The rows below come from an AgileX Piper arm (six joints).
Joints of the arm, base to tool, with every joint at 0 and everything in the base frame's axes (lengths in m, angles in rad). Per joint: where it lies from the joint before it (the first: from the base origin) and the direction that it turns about. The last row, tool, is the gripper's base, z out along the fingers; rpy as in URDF.
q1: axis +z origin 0 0 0.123
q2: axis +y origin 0 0 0
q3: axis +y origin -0.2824 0 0.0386
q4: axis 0.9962 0 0.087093 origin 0.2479 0 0.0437
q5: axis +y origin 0 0 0
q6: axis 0.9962 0 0.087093 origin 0.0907 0 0.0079
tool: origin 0 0 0 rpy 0 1.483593 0
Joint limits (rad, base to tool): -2.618..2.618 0..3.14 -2.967..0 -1.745..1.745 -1.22..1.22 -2.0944..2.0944
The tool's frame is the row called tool.
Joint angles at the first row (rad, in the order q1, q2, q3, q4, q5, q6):
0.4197 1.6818 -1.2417 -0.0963 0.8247 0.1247
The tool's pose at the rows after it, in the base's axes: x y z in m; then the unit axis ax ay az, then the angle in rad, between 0 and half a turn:
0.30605, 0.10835, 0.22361, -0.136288, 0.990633, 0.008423, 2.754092
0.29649, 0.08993, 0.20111, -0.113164, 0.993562, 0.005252, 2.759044
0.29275, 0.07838, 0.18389, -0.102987, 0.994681, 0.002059, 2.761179
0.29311, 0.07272, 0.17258, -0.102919, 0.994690, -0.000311, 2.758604
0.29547, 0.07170, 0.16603, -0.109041, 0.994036, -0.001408, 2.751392
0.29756, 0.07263, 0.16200, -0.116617, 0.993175, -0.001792, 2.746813
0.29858, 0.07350, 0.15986, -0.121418, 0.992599, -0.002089, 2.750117
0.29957, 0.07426, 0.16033, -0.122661, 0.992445, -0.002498, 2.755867
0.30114, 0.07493, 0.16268, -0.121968, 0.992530, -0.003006, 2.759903
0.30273, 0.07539, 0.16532, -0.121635, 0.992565, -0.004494, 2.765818
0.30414, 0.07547, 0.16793, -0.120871, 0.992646, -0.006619, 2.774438
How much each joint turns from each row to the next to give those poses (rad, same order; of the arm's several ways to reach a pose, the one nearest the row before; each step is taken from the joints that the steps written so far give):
-0.0605 -0.0442 0.1626 -0.0063 -0.1047 0.0253
-0.0458 -0.0134 0.1144 -0.0076 -0.0961 0.0138
-0.0333 0.0105 0.0655 -0.0076 -0.0740 -0.0012
-0.0190 0.0196 0.0291 -0.0068 -0.0515 -0.0096
-0.0056 0.0195 0.0077 -0.0056 -0.0344 -0.0108
0.0008 0.0152 0.0004 -0.0027 -0.0204 -0.0108
0.0016 0.0091 -0.0023 0.0015 -0.0037 -0.0089
0.0016 0.0034 -0.0080 0.0024 0.0103 -0.0035
0.0011 0.0004 -0.0131 0.0018 0.0168 -0.0001
0.0009 0.0003 -0.0144 -0.0004 0.0206 0.0004
0.0000 0.0003 -0.0145 -0.0013 0.0235 0.0009

